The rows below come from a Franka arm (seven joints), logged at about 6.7 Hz.
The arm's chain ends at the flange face. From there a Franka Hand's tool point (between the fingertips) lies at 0.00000 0.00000 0.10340 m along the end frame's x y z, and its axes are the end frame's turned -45 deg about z.
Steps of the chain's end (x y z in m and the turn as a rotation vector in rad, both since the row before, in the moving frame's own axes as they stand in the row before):
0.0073 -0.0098 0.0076 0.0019 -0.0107 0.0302
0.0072 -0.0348 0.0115 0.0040 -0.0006 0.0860
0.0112 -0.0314 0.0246 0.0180 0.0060 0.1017
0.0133 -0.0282 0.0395 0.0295 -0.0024 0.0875
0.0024 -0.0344 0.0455 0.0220 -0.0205 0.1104
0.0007 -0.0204 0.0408 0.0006 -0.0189 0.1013
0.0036 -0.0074 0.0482 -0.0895 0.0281 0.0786
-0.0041 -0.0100 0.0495 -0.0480 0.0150 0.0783
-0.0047 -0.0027 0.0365 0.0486 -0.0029 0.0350
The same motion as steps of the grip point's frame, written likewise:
0.0115 -0.0027 0.0076 0.0089 -0.0062 0.0302
0.0300 -0.0198 0.0115 0.0033 0.0024 0.0860
0.0319 -0.0151 0.0246 0.0085 0.0170 0.1017
0.0314 -0.0128 0.0395 0.0226 0.0192 0.0875
0.0263 -0.0257 0.0455 0.0301 0.0011 0.1104
0.0137 -0.0154 0.0408 0.0138 -0.0129 0.1013
0.0030 0.0057 0.0477 -0.0832 -0.0434 0.0786
0.0016 -0.0055 0.0494 -0.0445 -0.0233 0.0783
0.0020 -0.0089 0.0364 0.0364 0.0323 0.0350

